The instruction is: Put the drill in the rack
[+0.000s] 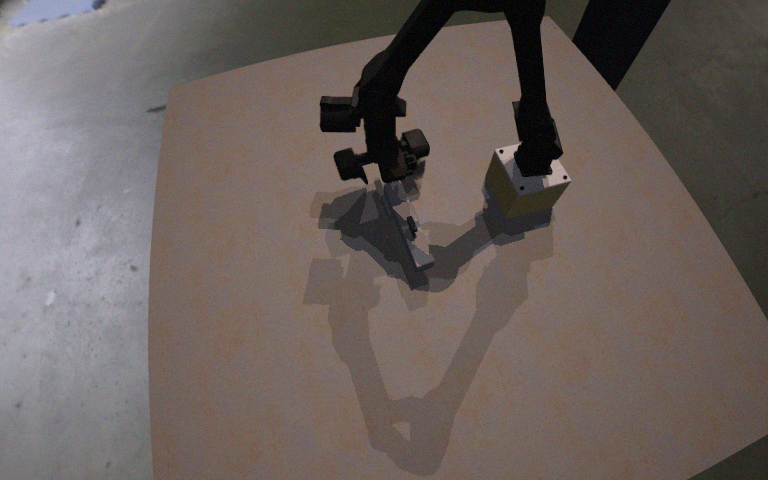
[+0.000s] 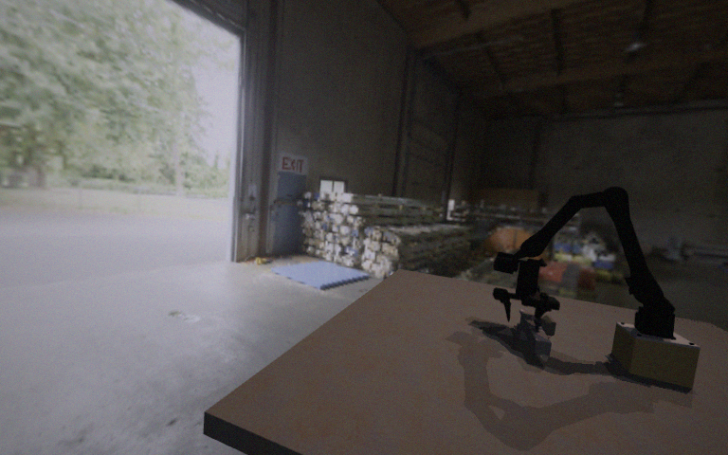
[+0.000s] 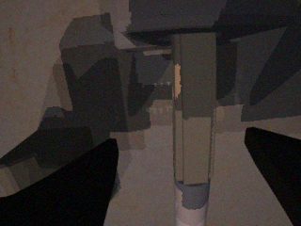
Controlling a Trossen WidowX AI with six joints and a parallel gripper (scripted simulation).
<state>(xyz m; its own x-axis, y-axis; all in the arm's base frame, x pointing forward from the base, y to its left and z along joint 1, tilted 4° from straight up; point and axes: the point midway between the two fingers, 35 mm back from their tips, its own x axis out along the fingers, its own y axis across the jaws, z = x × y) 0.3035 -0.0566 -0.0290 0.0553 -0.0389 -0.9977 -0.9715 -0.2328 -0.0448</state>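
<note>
Right now my gripper tip is 1 cm past the drill, 4 cm to the right of it and 3 cm below it. The rest, counted from my gripper tip: grey fixture block: 3 cm behind, 13 cm to the left, 2 cm above; then dark key: 4 cm behind, 16 cm to the left, 4 cm above.
</note>
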